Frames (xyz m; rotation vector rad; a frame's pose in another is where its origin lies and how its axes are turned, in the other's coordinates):
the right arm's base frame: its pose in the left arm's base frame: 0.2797 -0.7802 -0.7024 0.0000 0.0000 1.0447
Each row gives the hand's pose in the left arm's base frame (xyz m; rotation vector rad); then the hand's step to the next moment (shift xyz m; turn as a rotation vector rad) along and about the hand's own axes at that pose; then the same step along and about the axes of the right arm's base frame.
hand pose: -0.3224 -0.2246 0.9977 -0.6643 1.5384 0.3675
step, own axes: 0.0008 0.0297 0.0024 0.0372 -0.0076 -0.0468
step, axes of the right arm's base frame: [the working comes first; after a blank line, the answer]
step, axes of the left arm's base frame: -0.0162 0.0243 -0.0059 -0.0314 -0.0410 -0.0310

0.0129 0.0262 -0.0059 -0.0513 0.0066 -0.0310
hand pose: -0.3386 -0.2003 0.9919 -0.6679 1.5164 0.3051
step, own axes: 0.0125 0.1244 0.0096 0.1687 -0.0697 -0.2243
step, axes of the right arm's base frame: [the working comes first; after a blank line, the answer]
step, axes of the left arm's base frame: -0.0632 0.1009 -0.0393 -0.1321 -0.2207 -0.1322

0.0555 0.1053 -0.0393 -0.2572 0.0034 -0.1322
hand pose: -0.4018 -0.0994 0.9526 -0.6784 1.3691 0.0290
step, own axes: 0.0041 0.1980 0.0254 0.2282 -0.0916 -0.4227
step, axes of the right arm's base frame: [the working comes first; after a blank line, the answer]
step, axes of the left arm's base frame: -0.0557 0.1708 -0.0872 -0.2856 -0.3512 -0.1851

0.1197 0.1339 -0.0872 -0.4471 0.0706 -0.1851
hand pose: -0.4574 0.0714 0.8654 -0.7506 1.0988 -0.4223
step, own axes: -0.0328 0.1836 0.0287 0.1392 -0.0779 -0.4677
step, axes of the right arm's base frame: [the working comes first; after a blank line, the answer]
step, axes of the left arm's base frame: 0.0031 0.1567 -0.1051 -0.3639 -0.2992 -0.1493

0.1370 0.0760 -0.1051 -0.4414 0.1644 -0.1493
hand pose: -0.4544 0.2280 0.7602 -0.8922 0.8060 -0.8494
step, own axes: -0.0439 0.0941 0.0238 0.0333 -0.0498 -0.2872
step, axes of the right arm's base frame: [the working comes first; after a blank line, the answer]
step, axes of the left arm's base frame: 0.0275 0.0806 -0.0640 -0.2464 -0.1389 -0.0779

0.0835 0.0167 -0.0640 -0.2438 0.1434 -0.0779
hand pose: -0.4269 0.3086 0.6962 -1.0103 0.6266 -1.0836
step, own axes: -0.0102 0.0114 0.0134 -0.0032 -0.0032 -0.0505
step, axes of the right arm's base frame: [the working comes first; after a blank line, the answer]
step, axes of the left arm's base frame: 0.0121 0.0156 -0.0050 -0.0444 -0.0154 -0.0192

0.0195 -0.0026 -0.0050 -0.0356 0.0306 -0.0192
